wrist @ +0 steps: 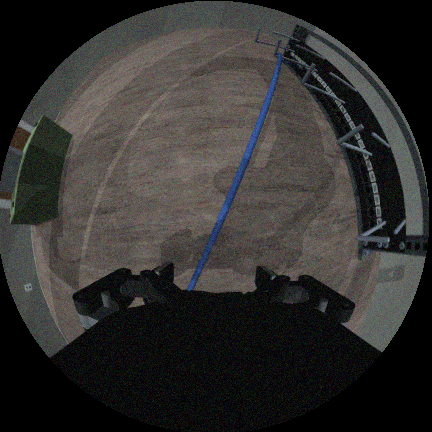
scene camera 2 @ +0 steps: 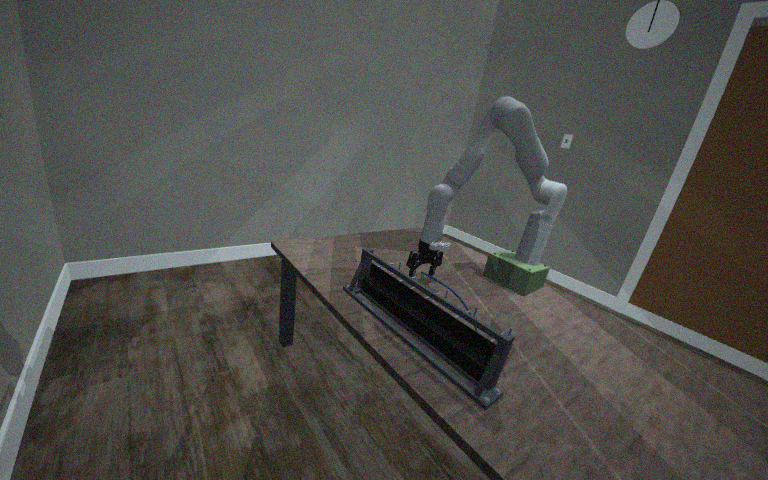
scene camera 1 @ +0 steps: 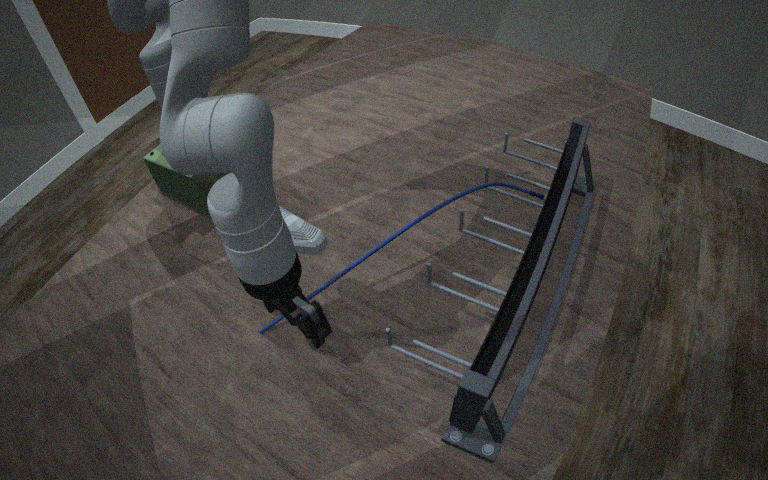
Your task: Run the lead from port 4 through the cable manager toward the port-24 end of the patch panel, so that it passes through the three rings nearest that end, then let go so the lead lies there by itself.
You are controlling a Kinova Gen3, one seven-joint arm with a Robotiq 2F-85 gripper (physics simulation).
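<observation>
The blue lead (scene camera 1: 396, 234) (scene camera 2: 450, 289) (wrist: 245, 160) comes out of the patch panel (scene camera 1: 529, 271) (scene camera 2: 424, 316) (wrist: 390, 175) near its far end in scene camera 1. It bends at the second ring from there and runs slantwise away from the panel. Its loose end shows beyond the gripper in scene camera 1. The near ring (scene camera 1: 427, 361) and the two rings behind it have no lead in them. My gripper (scene camera 1: 308, 331) (scene camera 2: 422, 273) (wrist: 214, 274) is open above the table, near the loose end. In the wrist view the lead passes between the fingers, nearer the left one.
The rings' upright posts stick up on the side facing the gripper. The green base block (scene camera 1: 184, 186) (scene camera 2: 512, 274) (wrist: 45, 170) stands away from the panel. The table edge (scene camera 2: 396, 375) runs behind the panel.
</observation>
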